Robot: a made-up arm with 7 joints.
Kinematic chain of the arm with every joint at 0, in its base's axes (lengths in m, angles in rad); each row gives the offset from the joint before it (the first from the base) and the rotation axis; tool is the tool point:
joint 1: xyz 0 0 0.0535 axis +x
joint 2: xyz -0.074 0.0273 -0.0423 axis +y
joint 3: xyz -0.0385 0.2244 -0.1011 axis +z
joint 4: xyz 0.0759 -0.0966 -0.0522 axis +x
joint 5: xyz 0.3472 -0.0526 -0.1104 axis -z
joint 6: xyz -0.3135 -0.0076 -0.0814 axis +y
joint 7: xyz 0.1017 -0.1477 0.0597 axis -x
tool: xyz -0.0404 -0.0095 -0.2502
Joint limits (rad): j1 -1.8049..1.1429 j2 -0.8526..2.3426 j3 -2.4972..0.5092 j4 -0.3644..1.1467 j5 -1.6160..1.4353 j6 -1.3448..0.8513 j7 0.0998..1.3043
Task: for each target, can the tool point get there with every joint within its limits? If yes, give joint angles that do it. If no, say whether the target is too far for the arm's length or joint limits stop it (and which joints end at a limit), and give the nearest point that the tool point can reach.
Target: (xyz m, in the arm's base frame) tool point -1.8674 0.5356 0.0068
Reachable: no: too far | nearest point -1.1136 0.3382 0.0240 | short by 0.779 m
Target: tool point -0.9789 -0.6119 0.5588
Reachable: no: joint limits stop it (at a limit: joint 1, joint 3, joint 5, joint 6) | nearest point -0.8655 -0.5224 0.5108 | short by 0.152 m
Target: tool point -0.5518 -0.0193 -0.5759
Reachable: yes | joints -0.1163 0.1669 -2.0646 0.6093 -0.4642 -0.1668 0.3376
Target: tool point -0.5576 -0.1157 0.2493
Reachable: yes | joints -0.8196 1.8764 -0.5926 0.3675 -0.2270 -1.0150 0.4330
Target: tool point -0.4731 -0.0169 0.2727
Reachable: yes | joints 0.9161 1.7575 -2.1119 0.5808 0.9361 -0.7333 0.4297
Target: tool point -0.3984 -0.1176 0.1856
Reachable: yes | joints -0.0284 2.1001 0.0666 0.0255 0.4757 -0.3422 1.1375
